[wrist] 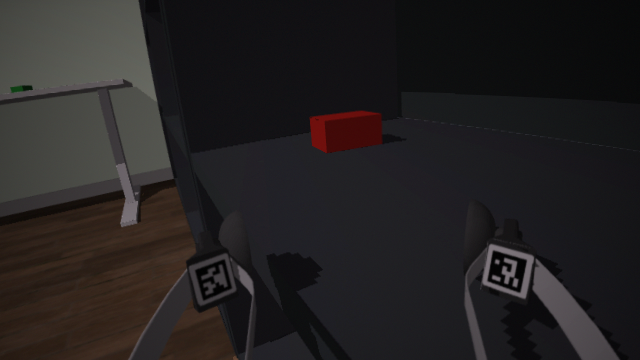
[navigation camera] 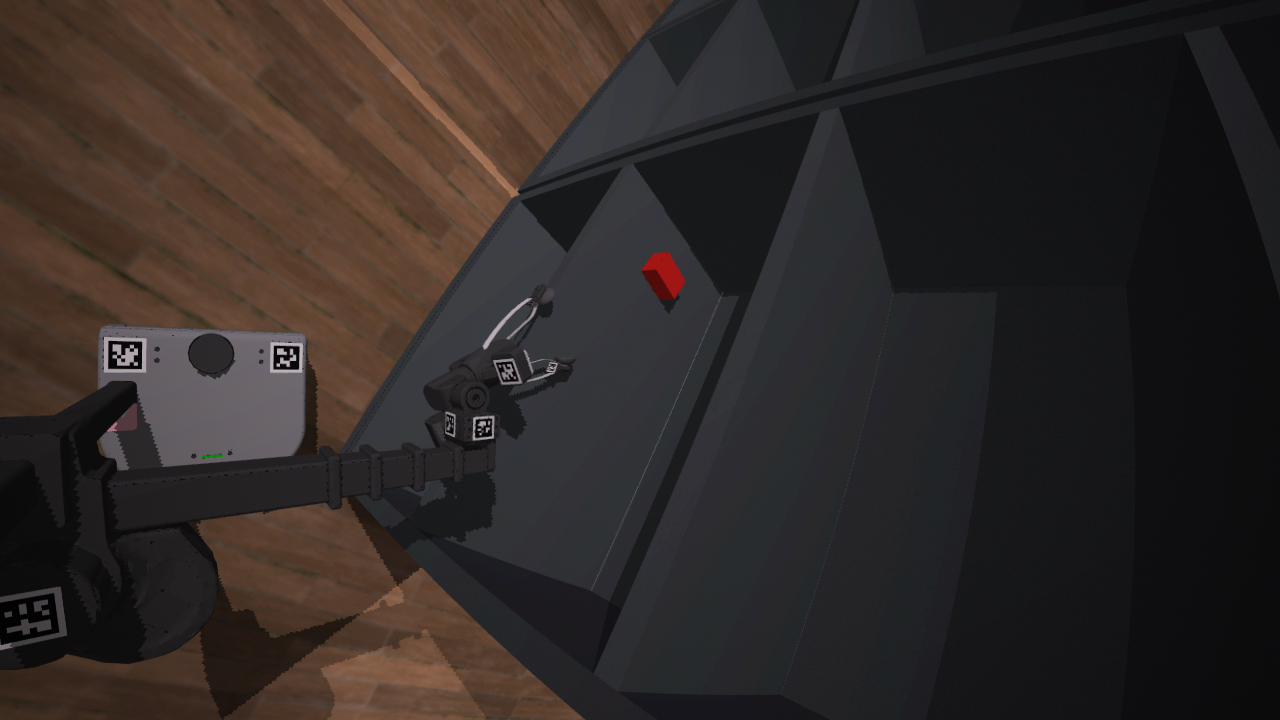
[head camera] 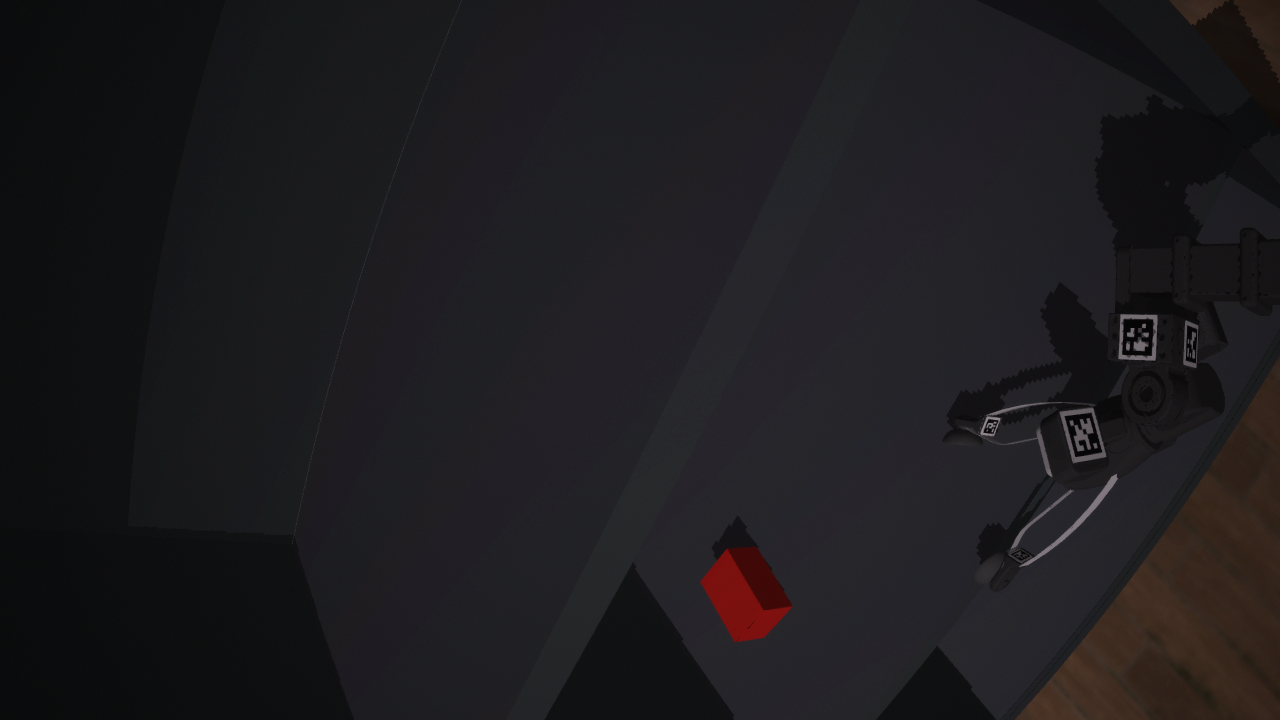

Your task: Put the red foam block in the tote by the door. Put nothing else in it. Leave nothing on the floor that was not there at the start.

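Pixels of known places: gripper, between the fingertips: (navigation camera: pixel 562 324) (head camera: pixel 964 510); robot's base, origin of its link: (navigation camera: pixel 211 351).
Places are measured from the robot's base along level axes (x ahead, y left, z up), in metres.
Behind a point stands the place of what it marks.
Note:
The red foam block (head camera: pixel 742 595) @[x 0.217, y -0.791, z 0.579 m] (navigation camera: pixel 663 275) @[x 0.218, y -0.782, z 0.579 m] (wrist: pixel 347 132) lies on a dark shelf board, near the side wall of its compartment. In the wrist view it is ahead of the fingers, a little above the middle of the picture. My gripper (head camera: pixel 980 501) @[x 0.090, y -0.531, z 0.551 m] (navigation camera: pixel 551 329) @[x 0.090, y -0.531, z 0.551 m] (wrist: pixel 353 231) @[x 0.090, y -0.531, z 0.551 m] is open with its fingers wide apart and no object between them. It is over the same shelf board, on the side of the shelf's open front, apart from the block and pointing towards it. The tote does not show in these views.
The dark shelf unit (navigation camera: pixel 823 197) @[x 0.290, y -0.646, z 0.991 m] has several compartments with upright walls and boards. My arm (navigation camera: pixel 268 483) @[x -0.098, y -0.049, z 0.701 m] reaches in over its front edge. In the wrist view a pale table (wrist: pixel 112 125) stands beyond the shelf's side, with a green object (wrist: pixel 21 88) on top.

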